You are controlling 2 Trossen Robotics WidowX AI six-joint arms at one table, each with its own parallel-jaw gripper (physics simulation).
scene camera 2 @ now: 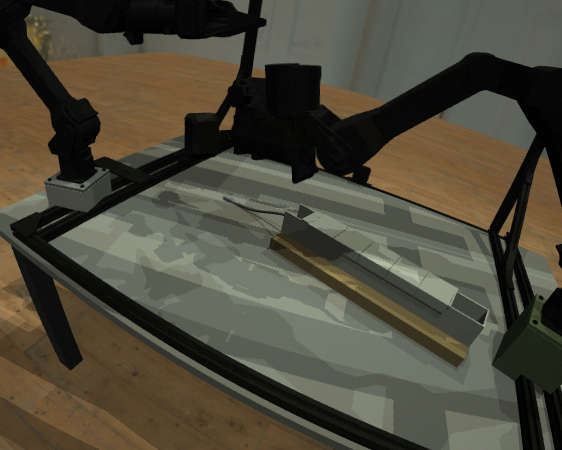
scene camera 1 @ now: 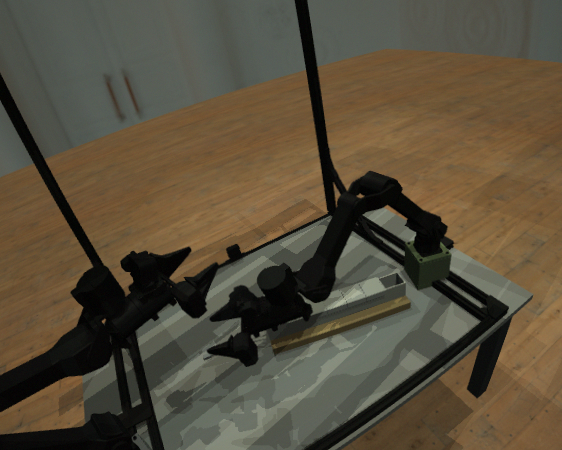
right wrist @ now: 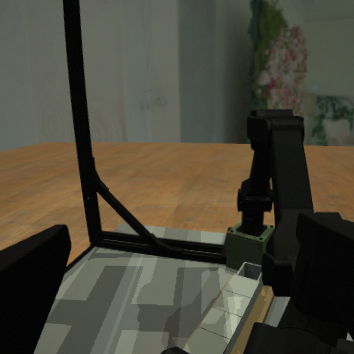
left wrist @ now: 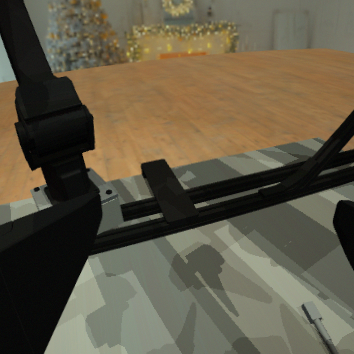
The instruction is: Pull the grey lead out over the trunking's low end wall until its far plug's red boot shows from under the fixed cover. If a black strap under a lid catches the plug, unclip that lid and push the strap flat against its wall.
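The grey lead lies out past the left end of the grey trunking; its near plug rests on the table in the left wrist view. Pale lids and cover sections lie along the trunking's top; which is the fixed cover I cannot tell. No red boot or black strap shows. My left gripper is open and empty, above the table near the lead's end. My right gripper is open and empty, high up at the left.
A wooden strip runs along the trunking's near side. The trunking's right end is an open-topped bay. Black frame rails edge the table, with tall posts. The green left arm base stands beyond the trunking's right end.
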